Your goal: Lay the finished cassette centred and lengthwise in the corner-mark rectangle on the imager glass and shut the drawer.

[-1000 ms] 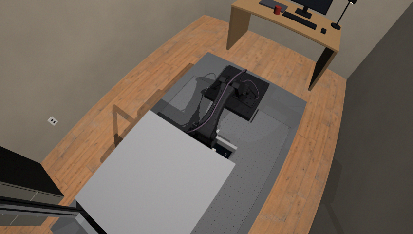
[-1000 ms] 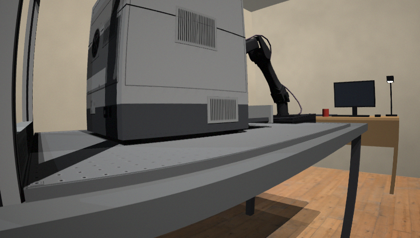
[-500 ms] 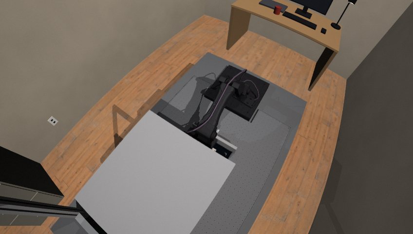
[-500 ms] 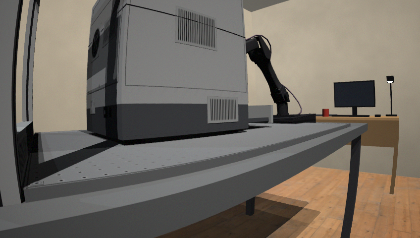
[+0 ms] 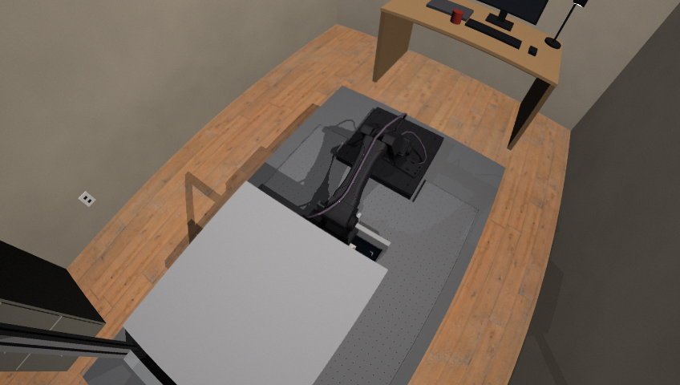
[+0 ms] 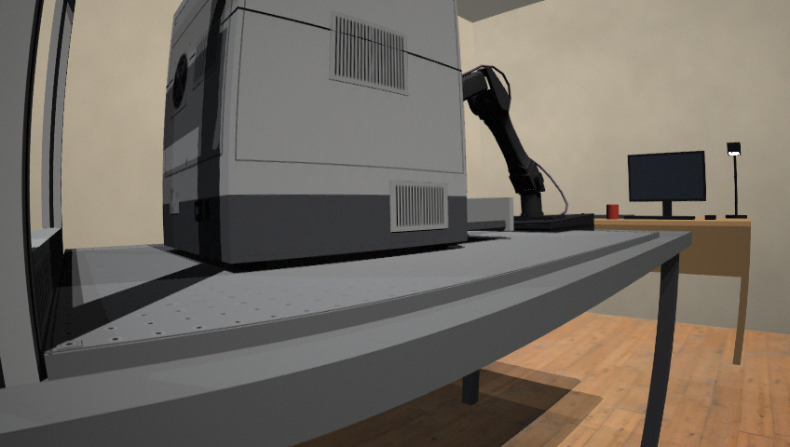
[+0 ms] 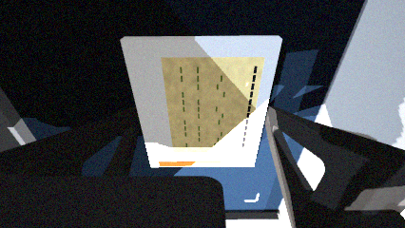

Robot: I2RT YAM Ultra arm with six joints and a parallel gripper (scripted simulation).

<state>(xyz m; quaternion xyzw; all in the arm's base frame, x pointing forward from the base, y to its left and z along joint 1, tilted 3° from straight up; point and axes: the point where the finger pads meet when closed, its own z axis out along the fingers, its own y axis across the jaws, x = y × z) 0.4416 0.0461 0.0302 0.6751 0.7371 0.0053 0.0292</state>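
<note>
The drawer lies 30 mm ahead of my hand and 10 mm above it. From my hand the other things lie so: finished cassette: right at my hand.
</note>
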